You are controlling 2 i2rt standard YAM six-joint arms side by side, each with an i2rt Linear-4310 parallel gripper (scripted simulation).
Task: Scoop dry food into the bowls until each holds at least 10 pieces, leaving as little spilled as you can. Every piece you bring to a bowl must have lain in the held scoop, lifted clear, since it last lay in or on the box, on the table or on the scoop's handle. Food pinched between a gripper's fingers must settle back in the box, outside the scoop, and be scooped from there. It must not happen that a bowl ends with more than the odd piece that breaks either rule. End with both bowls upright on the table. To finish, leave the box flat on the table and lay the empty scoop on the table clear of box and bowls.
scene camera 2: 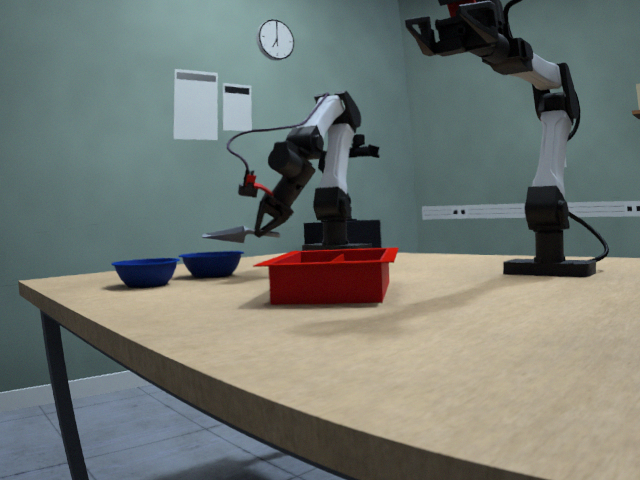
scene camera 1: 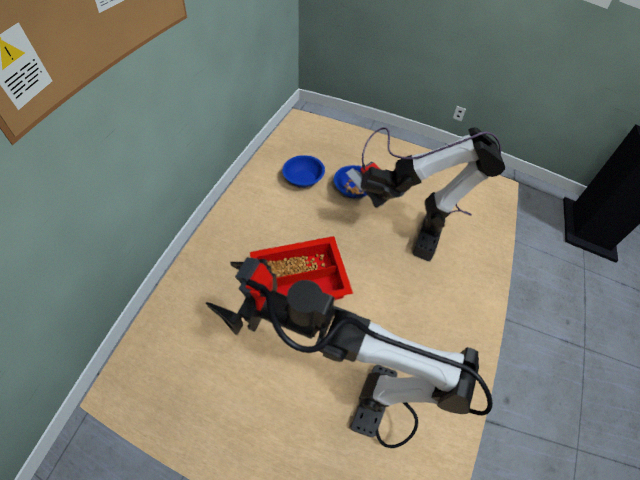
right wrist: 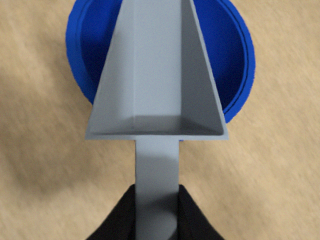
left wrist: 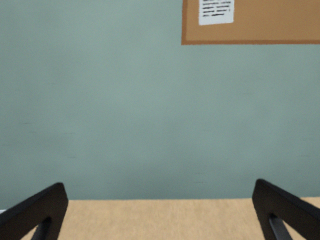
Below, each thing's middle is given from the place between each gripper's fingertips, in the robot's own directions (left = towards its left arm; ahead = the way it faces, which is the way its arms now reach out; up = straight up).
Right now the grey scoop (right wrist: 157, 87) is 40 mm ahead of my right hand (scene camera 2: 256, 235) and 20 mm to the right of it. Round my right hand: red box (scene camera 2: 331, 281) (110 mm ahead, 360 mm to the left, 50 mm below).
The red box lies 40 mm behind my left hand (scene camera 2: 431, 16), 270 mm to the right of it and 370 mm below it. Round my left hand: grey scoop (110 mm behind, 660 mm to the right, 320 mm below).
